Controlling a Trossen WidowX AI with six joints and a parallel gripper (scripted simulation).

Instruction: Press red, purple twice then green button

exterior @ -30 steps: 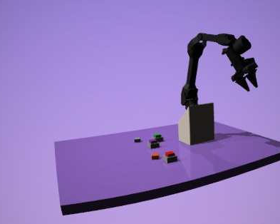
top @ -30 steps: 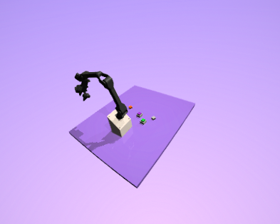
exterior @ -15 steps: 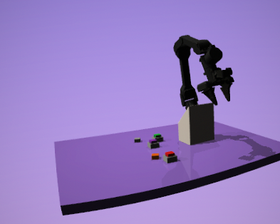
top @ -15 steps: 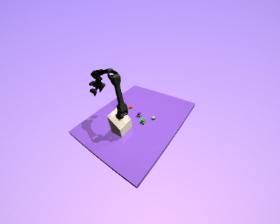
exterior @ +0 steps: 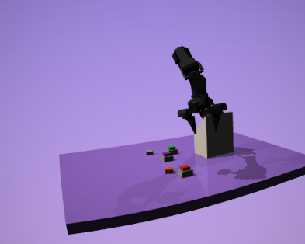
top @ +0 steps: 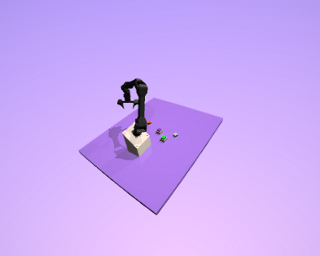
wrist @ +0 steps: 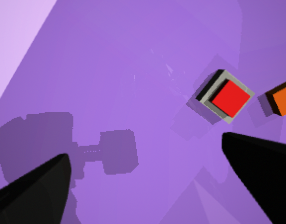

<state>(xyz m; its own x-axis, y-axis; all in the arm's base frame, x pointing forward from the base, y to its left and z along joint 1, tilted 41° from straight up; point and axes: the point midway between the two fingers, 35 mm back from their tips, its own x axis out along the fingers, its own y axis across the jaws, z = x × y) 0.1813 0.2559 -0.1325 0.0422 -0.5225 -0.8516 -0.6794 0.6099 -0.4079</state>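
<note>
My gripper tip is 6 cm short of the red button, 7 cm to the left of it and 15 cm above it. The rest, counted from my gripper tip: green button 1 cm behind, 41 cm to the right, 15 cm below; then orange block 11 cm ahead, 14 cm to the right, 17 cm below; then purple button 5 cm ahead, 31 cm to the right, 15 cm below.
</note>
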